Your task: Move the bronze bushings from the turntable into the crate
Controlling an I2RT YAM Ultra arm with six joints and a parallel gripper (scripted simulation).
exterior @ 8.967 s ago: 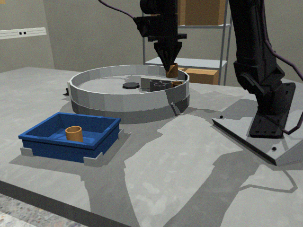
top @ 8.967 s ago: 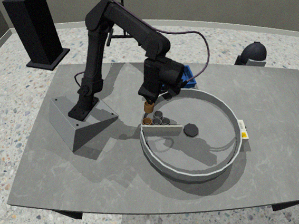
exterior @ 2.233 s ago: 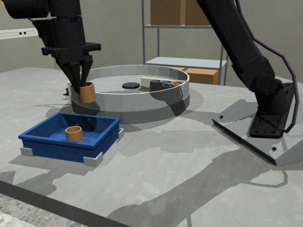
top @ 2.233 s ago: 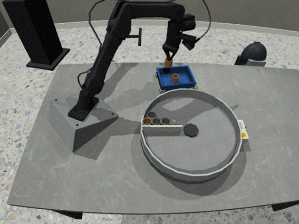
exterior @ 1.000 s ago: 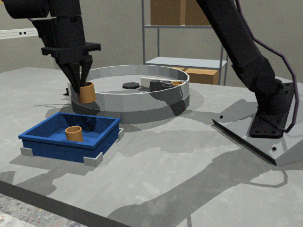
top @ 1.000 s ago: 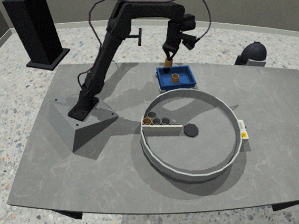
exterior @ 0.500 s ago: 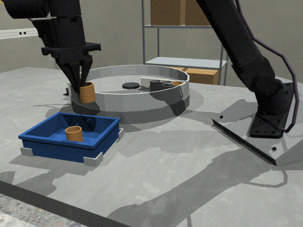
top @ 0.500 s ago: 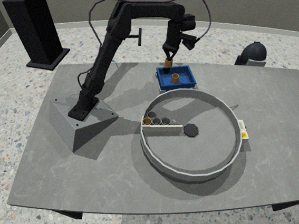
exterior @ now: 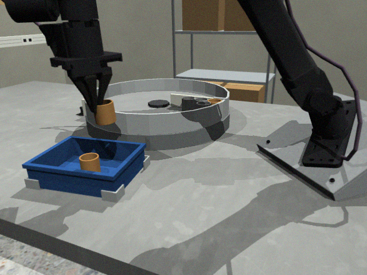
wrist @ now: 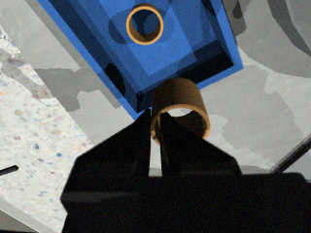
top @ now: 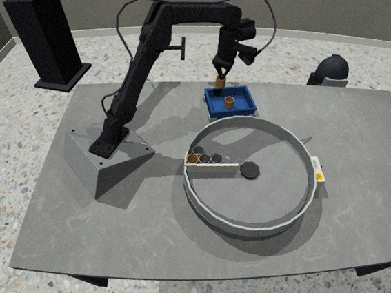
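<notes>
The blue crate lies 13 cm below my hand and 4 cm ahead of it. Round my hand: turntable: 33 cm to the right, 16 cm ahead, 10 cm below.
</notes>
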